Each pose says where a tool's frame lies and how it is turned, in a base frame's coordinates. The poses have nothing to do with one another.
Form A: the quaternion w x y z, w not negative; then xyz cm.
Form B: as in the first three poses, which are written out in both.
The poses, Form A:
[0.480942 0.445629 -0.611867 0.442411 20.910 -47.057 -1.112]
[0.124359 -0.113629 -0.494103 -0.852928 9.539 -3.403 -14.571]
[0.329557 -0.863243 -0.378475 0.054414 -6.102 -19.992 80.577]
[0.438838 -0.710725 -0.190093 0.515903 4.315 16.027 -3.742]
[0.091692 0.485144 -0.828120 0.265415 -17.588 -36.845 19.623]
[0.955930 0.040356 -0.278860 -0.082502 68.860 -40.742 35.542]
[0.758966 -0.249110 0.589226 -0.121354 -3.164 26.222 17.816]
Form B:
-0.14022 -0.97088 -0.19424 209.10; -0.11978 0.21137 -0.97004 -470.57; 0.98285 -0.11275 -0.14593 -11.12; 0 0 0 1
-0.94325 0.32443 0.07094 95.39; -0.09985 -0.48079 0.87113 -34.03; 0.31673 0.81461 0.48590 -145.71; 0 0 0 1
0.70759 0.61757 -0.34340 -61.02; 0.68930 -0.49630 0.52779 -199.92; 0.15551 -0.61016 -0.77686 805.77; 0 0 0 1
0.39542 -0.18259 -0.90017 43.15; 0.72300 -0.54257 0.42765 160.27; -0.56649 -0.81993 -0.08253 -37.42; 0 0 0 1
-0.51246 -0.85219 0.10567 -175.88; -0.75484 0.38838 -0.52856 -368.45; 0.40939 -0.35062 -0.84229 196.23; 0 0 0 1
0.83086 0.13522 -0.53980 688.60; -0.18024 0.98313 -0.03114 -407.42; 0.52648 0.12317 0.84122 355.42; 0 0 0 1
0.27617 -0.10936 0.95487 -31.64; -0.47777 0.84643 0.23512 262.22; -0.83394 -0.52114 0.18151 178.16; 0 0 0 1

